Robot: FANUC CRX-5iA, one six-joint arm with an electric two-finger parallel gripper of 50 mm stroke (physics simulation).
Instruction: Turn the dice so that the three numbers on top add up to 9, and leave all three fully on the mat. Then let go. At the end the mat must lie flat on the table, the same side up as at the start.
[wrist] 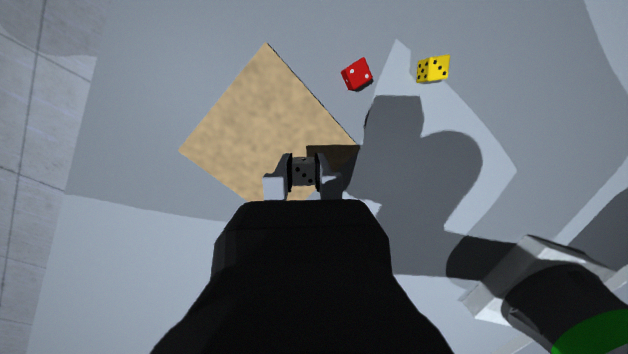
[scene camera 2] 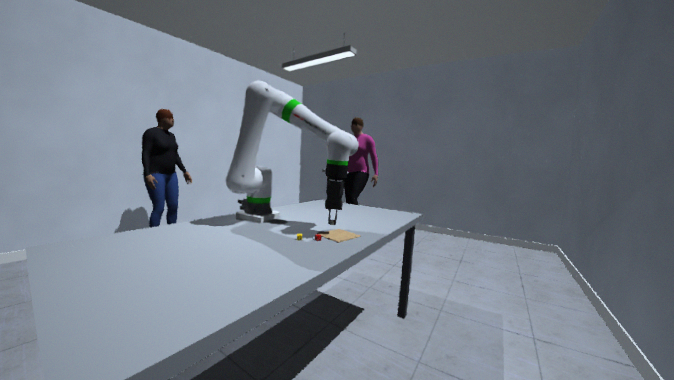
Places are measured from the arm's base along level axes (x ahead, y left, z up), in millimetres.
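Where they show: gripper, fingertip midpoint: (wrist: 303, 165) (scene camera 2: 332, 223); arm's base, link origin: (wrist: 544, 296) (scene camera 2: 258, 212).
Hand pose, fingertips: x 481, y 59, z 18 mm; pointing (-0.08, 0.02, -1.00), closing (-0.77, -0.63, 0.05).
Note:
Things, the pixels of their top centre, and the offset from my fingertips. Level surfaces: height alone.
- grey-looking die, top centre: (wrist: 304, 175) 2 mm back, 3 mm left, 16 mm up
- tan square mat, top centre: (wrist: 273, 149) (scene camera 2: 338, 234) 26 mm ahead, 18 mm left, 48 mm down
- red die, top centre: (wrist: 359, 73) (scene camera 2: 318, 235) 6 mm ahead, 93 mm right, 32 mm down
- yellow die, top centre: (wrist: 439, 67) (scene camera 2: 299, 234) 50 mm back, 146 mm right, 32 mm down
- table, surface height: 52 mm down
My gripper (scene camera 2: 332, 222) (wrist: 303, 165) is shut on a grey-looking die (wrist: 303, 171) with black pips. The die's face towards the wrist camera shows three pips in a diagonal; it is held above the mat, near its lower right edge in the wrist view. The tan square mat (scene camera 2: 342, 235) (wrist: 260, 107) lies flat on the table. A red die (scene camera 2: 318, 237) (wrist: 357, 74) with white pips lies on the table beside the mat, off it. A yellow die (scene camera 2: 299, 237) (wrist: 433, 69) with black pips lies on the table farther from the mat. Their top numbers are hard to tell.
The robot's base (scene camera 2: 257, 216) stands on the table (scene camera 2: 150, 280) behind the dice. The arm's shadow falls over part of the mat and the table. A person in black (scene camera 2: 161, 150) and a person in pink (scene camera 2: 369, 152) stand beyond the table.

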